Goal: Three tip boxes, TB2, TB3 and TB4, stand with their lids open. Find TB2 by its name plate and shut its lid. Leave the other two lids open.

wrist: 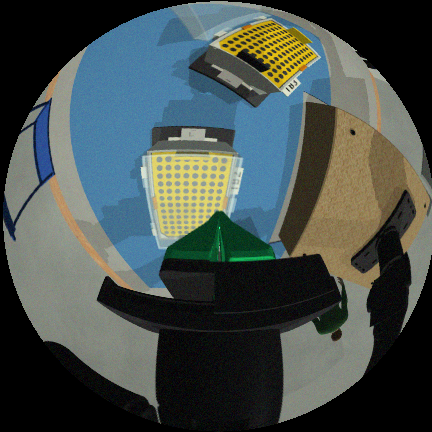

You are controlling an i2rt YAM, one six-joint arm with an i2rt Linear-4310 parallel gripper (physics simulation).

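Places are measured from the arm's base along level axes (x ahead, y left, z up), in centimetres.
Pixels of known places: gripper, fingertip midpoint: (218, 216); arm's base, origin of the base link: (386, 236).
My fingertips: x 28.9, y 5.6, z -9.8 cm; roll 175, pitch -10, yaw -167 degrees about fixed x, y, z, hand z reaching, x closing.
Note:
Ahead of a thing's pixels: the offset from my fingertips to its middle. Level surfaces: height alone.
TB2 @(dx +1.3, dy +1.0, dz -5.6 cm) (192, 192) stands near the middle of the wrist view, its name plate (237, 181) on its right side. Its clear lid lies down over the pale-looking yellow rack; whether it is fully flush I cannot tell. TB3 @(dx -2.1, dy -20.4, dz -3.0 cm) (270, 52) stands at the upper right, with its name plate (291, 87) showing. Its clear lid (197, 20) stands open behind it, and its rack shows bright yellow. TB4 does not show. My gripper (218, 216) is shut and empty, its green fingertips overlapping TB2's near right corner in the view; the height gap is unclear.
The boxes stand on a blue mat @(dz -9.4 cm) (107, 110). A tan board (345, 175) with a dark side and a black bracket (385, 232) is at the right. A blue-framed object (44, 142) is at the left edge. A small green object (332, 317) shows at the lower right.

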